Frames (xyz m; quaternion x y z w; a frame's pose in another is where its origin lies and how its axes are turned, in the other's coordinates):
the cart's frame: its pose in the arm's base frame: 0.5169 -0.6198 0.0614 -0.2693 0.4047 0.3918 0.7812
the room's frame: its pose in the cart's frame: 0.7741 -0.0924 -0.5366 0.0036 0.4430 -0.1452 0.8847
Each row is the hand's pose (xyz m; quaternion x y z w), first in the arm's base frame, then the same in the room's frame.
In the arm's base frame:
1: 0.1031 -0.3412 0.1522 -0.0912 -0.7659 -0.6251 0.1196
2: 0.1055 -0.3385 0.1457 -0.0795 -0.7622 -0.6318 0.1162
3: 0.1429 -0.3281 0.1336 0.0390 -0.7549 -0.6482 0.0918
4: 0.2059 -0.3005 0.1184 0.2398 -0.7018 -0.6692 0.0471
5: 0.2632 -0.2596 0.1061 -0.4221 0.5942 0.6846 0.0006
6: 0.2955 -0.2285 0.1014 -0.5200 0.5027 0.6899 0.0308
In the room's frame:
1: -1.1345 0.2474 -0.4024 -0.3344 0.2134 0.7886 0.4699
2: -1.1301 0.2495 -0.3969 -0.3444 0.2072 0.7825 0.4756
3: -1.1215 0.2316 -0.3614 -0.4122 0.1924 0.7067 0.5419
4: -1.1166 0.2049 -0.2964 -0.5257 0.1451 0.5550 0.6282
5: -1.1212 0.1886 -0.2270 -0.6296 0.0653 0.3866 0.6707
6: -1.1298 0.1828 -0.1831 -0.6850 0.0016 0.2782 0.6733

